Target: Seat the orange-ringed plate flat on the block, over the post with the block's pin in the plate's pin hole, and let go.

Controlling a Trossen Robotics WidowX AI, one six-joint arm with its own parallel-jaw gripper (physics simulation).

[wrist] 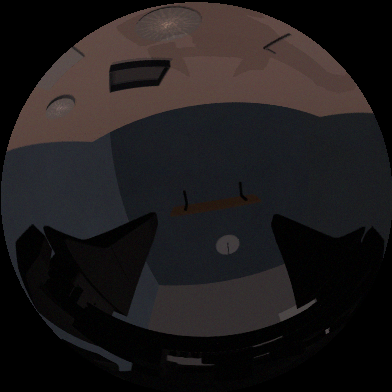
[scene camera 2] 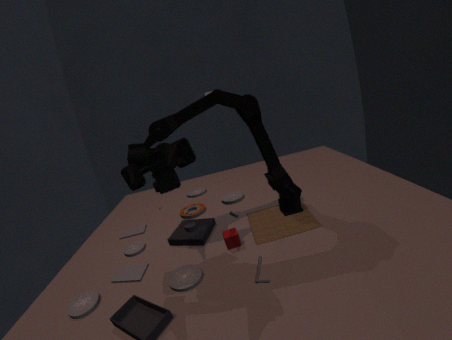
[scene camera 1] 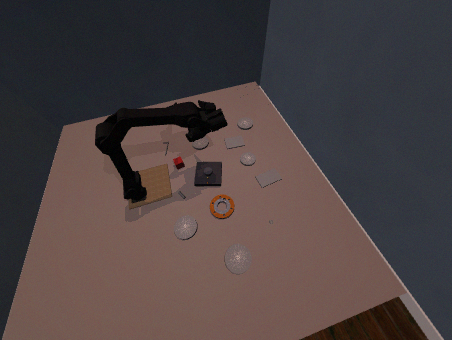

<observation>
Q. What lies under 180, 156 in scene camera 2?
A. My gripper.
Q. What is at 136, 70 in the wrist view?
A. A dark tray.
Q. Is my gripper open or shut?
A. Open.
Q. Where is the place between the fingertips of my gripper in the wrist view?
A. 217, 220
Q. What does my gripper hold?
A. Nothing.
</observation>
